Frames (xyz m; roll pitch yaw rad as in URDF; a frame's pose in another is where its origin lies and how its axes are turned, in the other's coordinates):
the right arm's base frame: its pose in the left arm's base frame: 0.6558 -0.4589 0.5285 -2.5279 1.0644 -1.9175
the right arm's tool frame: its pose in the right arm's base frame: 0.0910 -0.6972 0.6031 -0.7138 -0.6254 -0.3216
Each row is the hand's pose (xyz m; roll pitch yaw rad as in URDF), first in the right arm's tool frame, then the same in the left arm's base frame.
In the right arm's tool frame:
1: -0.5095 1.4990 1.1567 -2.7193 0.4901 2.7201
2: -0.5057 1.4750 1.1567 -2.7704 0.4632 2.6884
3: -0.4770 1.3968 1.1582 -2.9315 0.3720 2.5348
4: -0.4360 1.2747 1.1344 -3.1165 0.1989 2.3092
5: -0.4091 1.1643 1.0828 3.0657 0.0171 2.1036
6: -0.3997 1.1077 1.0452 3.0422 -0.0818 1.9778
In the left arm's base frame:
1: 0.0467 0.3896 -0.2065 -1.1833 -0.6729 -2.7912
2: 0.0694 0.3905 -0.1981 -1.1986 -0.6452 -2.8258
3: 0.1517 0.3906 -0.1846 -1.2439 -0.4995 -2.9239
4: 0.2766 0.3667 -0.1534 -1.3122 -0.2557 -3.0655
5: 0.3828 0.3188 -0.1086 -1.3741 -0.0118 3.0927
6: 0.4344 0.2847 -0.0790 -1.4055 0.1357 3.0308

